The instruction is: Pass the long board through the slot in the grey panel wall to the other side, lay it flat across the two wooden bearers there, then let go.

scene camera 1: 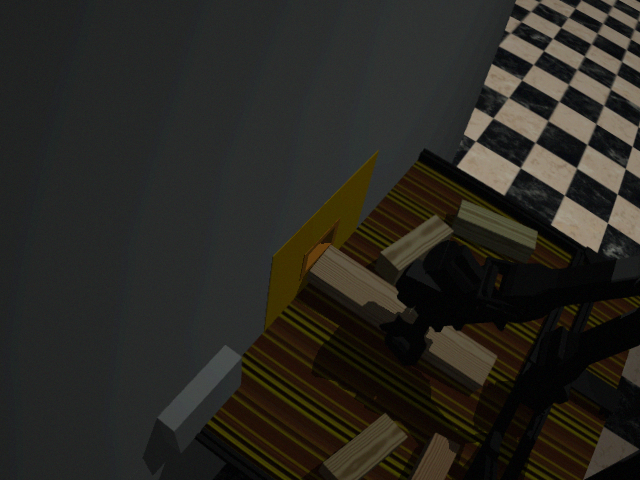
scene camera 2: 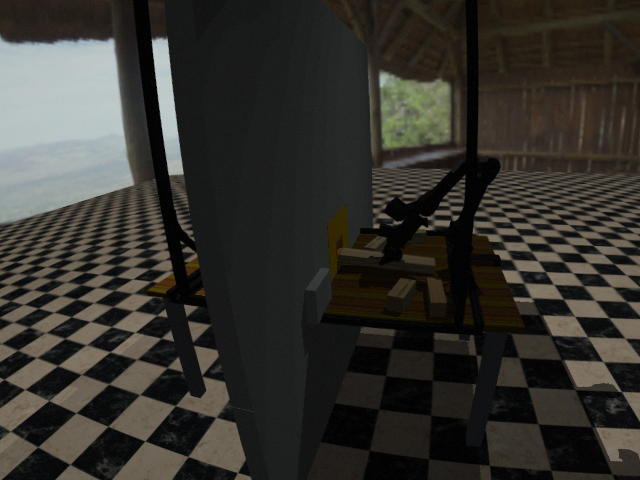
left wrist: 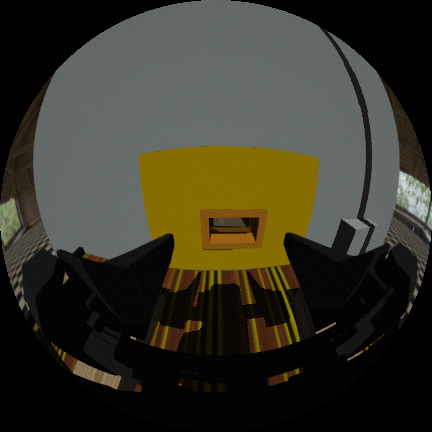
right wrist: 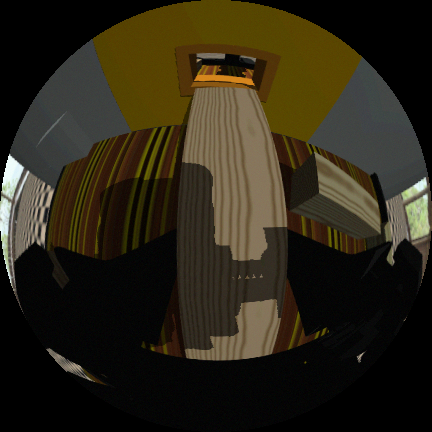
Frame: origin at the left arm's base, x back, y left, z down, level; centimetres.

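Where they show: left gripper, between the fingertips: [left wrist: 230, 239]; right gripper, between the fingertips: [scene camera 1: 391, 312] [scene camera 2: 380, 260] [right wrist: 230, 232]; left arm's base, origin of its link: [right wrist: 231, 60]; right arm's base, origin of its link: [scene camera 1: 535, 392].
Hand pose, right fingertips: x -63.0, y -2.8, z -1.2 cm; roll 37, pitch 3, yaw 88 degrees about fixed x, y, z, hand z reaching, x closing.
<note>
Things, the pixels of their centre, and the offset from my right fingertips.
- long pale board, middle of its body: [right wrist: 231, 267] [scene camera 1: 403, 319] [left wrist: 222, 209] [scene camera 2: 387, 260] dx -2.3, dy +0.1, dz -0.2 cm
- wooden block, middle of its body: [right wrist: 345, 205] [scene camera 1: 414, 249] [scene camera 2: 377, 247] dx +3.3, dy +14.6, dz +0.6 cm
The long pale board [scene camera 1: 346, 281] [scene camera 2: 361, 256] [right wrist: 235, 140] points at the orange-framed slot [left wrist: 204, 230] [right wrist: 185, 72] in the yellow patch of the grey panel wall [scene camera 1: 155, 155] [scene camera 2: 268, 155] [left wrist: 225, 75]. Its far end is close before the slot's mouth; any small gap is unclear. My right gripper [scene camera 1: 408, 316] [scene camera 2: 391, 254] [right wrist: 230, 232] is shut on the board around mid-length and holds it above the table. My left gripper [left wrist: 230, 239] is open and empty, facing the slot from the other side. Pale wood [left wrist: 97, 375] shows at that view's lower left, mostly hidden; I cannot tell whether it is a bearer.
On the right arm's side, a wooden block [scene camera 1: 416, 245] [right wrist: 345, 192] lies beside the board, with another block [scene camera 1: 496, 227] behind it. Two more blocks [scene camera 1: 367, 446] [scene camera 2: 436, 297] lie toward the near edge. A grey foot block [scene camera 1: 201, 397] [scene camera 2: 316, 294] [left wrist: 352, 235] juts at the wall's end.
</note>
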